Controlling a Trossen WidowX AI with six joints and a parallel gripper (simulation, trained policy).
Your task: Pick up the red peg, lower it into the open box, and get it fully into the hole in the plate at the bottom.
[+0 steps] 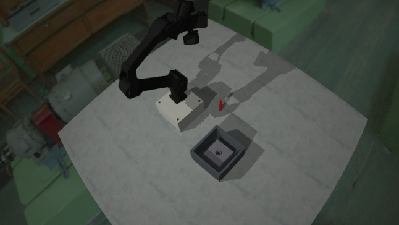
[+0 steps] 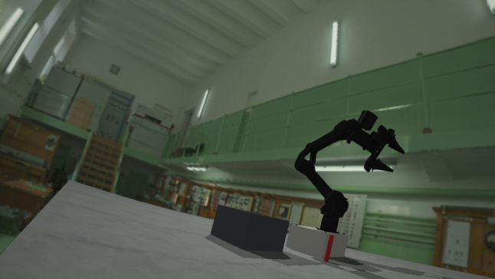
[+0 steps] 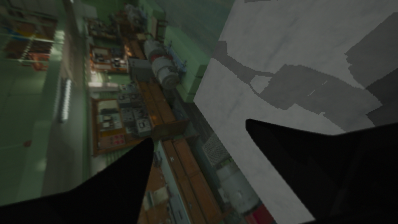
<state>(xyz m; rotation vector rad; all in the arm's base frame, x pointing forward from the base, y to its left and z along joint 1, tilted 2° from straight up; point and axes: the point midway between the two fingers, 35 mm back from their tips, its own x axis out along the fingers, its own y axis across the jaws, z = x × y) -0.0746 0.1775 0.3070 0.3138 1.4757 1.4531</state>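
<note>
My gripper tip is 330 mm above the red peg, 240 mm short of it and 80 mm to the left of it. From my gripper tip the other things lie so: dark box: 410 mm ahead, 340 mm below, 250 mm to the right.
</note>
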